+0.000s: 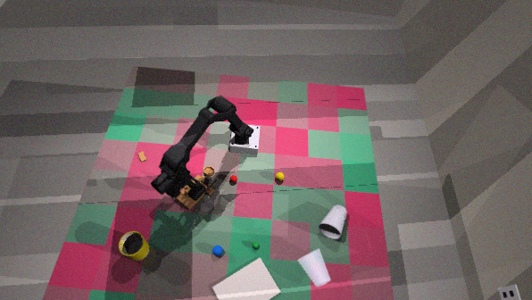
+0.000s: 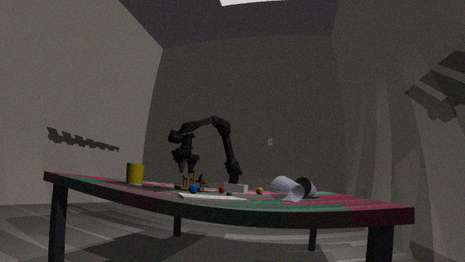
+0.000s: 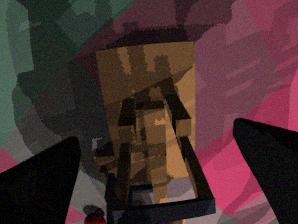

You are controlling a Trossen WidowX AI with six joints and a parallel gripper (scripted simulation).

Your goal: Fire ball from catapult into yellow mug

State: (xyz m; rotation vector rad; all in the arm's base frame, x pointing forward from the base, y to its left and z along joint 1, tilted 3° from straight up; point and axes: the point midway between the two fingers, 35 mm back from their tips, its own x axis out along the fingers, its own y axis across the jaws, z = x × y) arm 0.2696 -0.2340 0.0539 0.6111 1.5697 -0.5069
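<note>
Now: gripper tip 19 cm to the right of the red ball, 8 cm past it and 7 cm above it. From my gripper tip the other things lie so: catapult: 6 cm to the left, 4 cm below, 4 cm behind; then blue ball: 24 cm ahead, 12 cm to the left, 7 cm below; then yellow mug: 22 cm ahead, 18 cm to the right, 6 cm below.
</note>
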